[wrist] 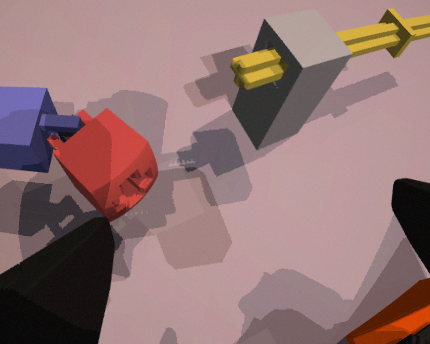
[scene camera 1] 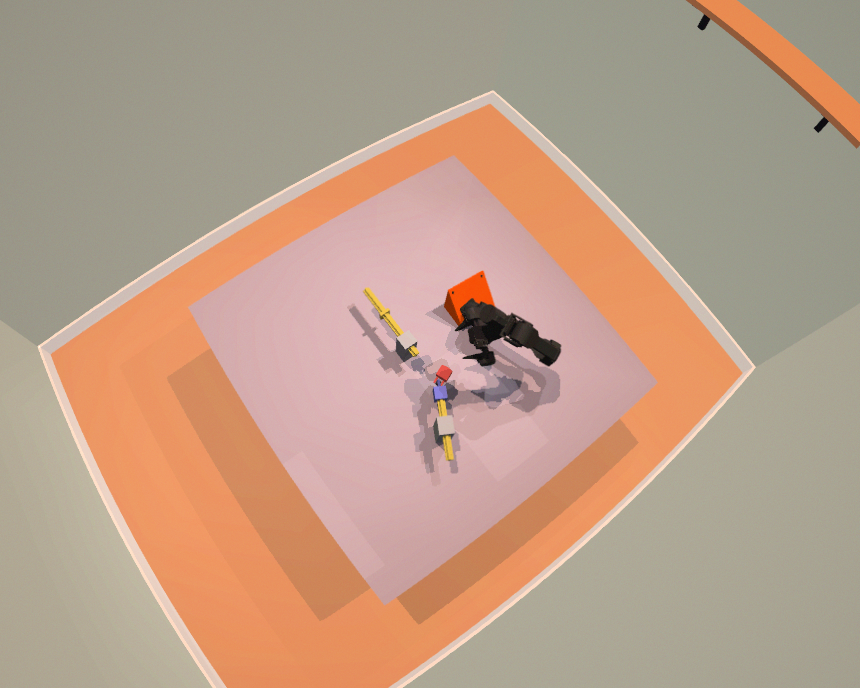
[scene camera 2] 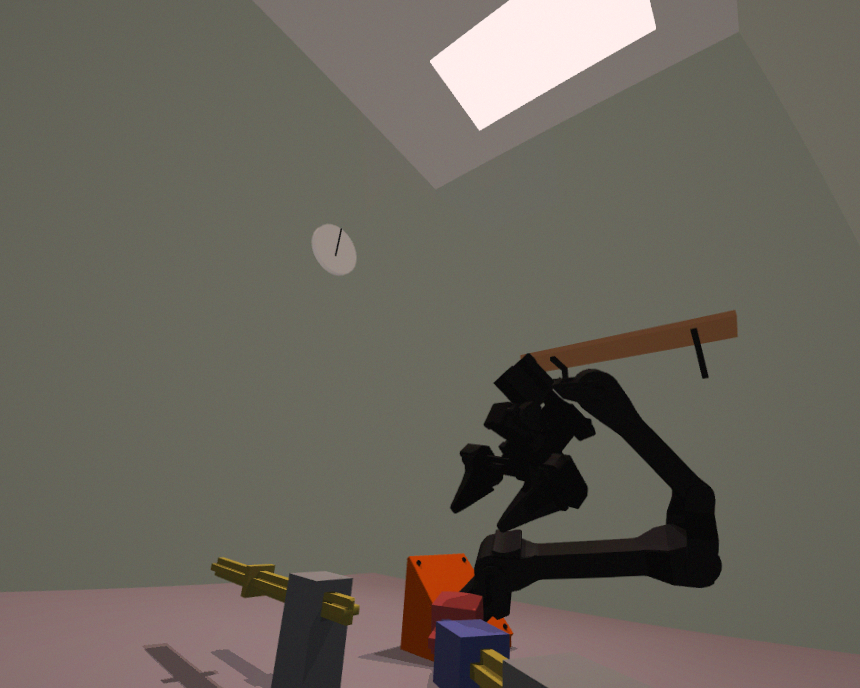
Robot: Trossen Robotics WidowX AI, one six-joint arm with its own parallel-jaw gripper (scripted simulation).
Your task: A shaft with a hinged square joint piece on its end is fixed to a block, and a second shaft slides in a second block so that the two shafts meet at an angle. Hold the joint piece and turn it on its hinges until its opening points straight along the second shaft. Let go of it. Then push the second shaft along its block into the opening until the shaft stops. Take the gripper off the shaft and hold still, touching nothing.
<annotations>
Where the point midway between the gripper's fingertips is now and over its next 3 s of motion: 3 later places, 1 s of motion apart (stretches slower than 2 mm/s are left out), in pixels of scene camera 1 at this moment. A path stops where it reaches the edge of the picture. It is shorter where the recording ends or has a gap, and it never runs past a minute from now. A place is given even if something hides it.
The gripper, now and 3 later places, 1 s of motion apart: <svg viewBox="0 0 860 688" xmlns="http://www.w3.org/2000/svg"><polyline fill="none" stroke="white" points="459,344 455,348 454,351 456,355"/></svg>
</annotations>
